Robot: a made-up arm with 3 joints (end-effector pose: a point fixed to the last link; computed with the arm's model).
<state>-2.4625 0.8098 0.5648</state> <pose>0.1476 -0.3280 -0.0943 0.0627 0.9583 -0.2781 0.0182</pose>
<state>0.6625 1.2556 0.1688</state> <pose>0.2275 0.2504 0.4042 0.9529 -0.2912 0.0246 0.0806</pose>
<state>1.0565 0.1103 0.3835</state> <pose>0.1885 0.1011 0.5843 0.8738 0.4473 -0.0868 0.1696</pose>
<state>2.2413 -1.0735 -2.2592</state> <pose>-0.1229 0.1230 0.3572 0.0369 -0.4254 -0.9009 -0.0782</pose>
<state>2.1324 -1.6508 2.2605</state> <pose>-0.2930 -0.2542 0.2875 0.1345 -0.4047 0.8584 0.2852</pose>
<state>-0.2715 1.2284 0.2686</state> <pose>0.2108 0.3409 0.0843 0.7251 -0.6755 0.0913 0.0980</pose>
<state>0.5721 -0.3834 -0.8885</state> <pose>0.2319 0.0225 0.2342 0.8018 0.4152 0.1976 -0.3817</pose>
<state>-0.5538 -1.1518 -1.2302</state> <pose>0.1672 0.0091 -0.0406 0.7805 0.2406 0.1700 -0.5514</pose>
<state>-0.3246 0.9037 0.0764</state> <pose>0.2408 0.3489 0.1313 0.8167 -0.5758 0.0220 0.0312</pose>
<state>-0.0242 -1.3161 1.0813</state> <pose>0.0046 0.3039 0.4746 0.6846 0.5161 -0.3098 0.4110</pose>
